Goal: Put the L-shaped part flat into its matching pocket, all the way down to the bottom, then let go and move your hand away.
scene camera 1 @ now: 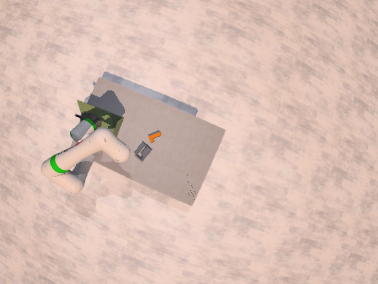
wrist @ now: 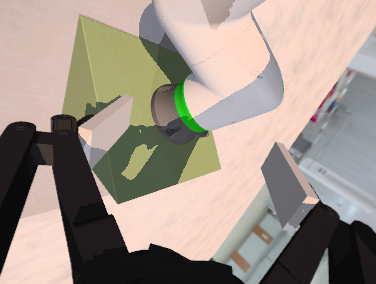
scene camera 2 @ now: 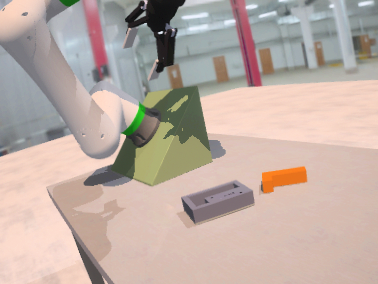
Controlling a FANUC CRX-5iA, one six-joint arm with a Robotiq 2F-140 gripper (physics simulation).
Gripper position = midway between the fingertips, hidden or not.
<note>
My gripper (scene camera 2: pixel 139 62) is open, holding nothing. An orange L-shaped part (scene camera 2: pixel 271 179) rests on the table. Also in view: a grey pocket block (scene camera 2: pixel 224 199).
My gripper is seen too in the wrist view (wrist: pixel 200 134). The wrist view misses the orange L-shaped part: it is out of frame.
</note>
